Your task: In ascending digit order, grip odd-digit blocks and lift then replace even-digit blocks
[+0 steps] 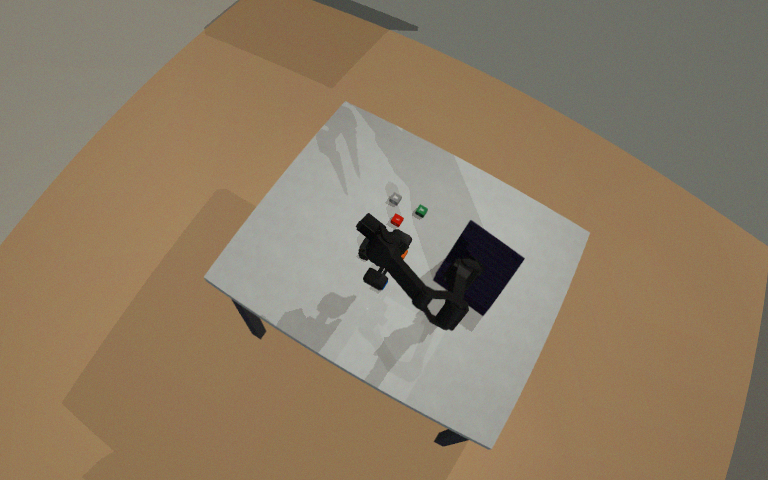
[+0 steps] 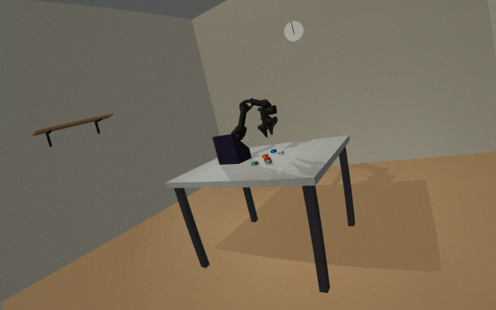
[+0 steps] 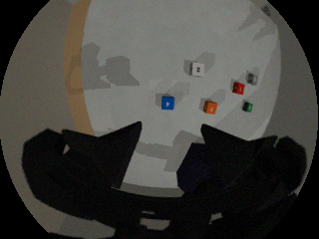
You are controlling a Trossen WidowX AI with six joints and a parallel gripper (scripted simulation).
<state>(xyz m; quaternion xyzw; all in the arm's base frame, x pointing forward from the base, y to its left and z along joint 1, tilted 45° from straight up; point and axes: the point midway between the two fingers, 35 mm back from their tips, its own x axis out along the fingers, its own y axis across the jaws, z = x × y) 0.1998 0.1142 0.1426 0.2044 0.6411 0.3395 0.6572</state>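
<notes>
My gripper tip is 21 cm to the left of the red block, 12 cm above it and 11 cm short of it. The rest, counted from my gripper tip: blue block 12 cm below, 1 cm ahead; then white block 12 cm below, 11 cm ahead, 5 cm to the right; then orange block 12 cm to the right, 12 cm below, 2 cm ahead.
</notes>
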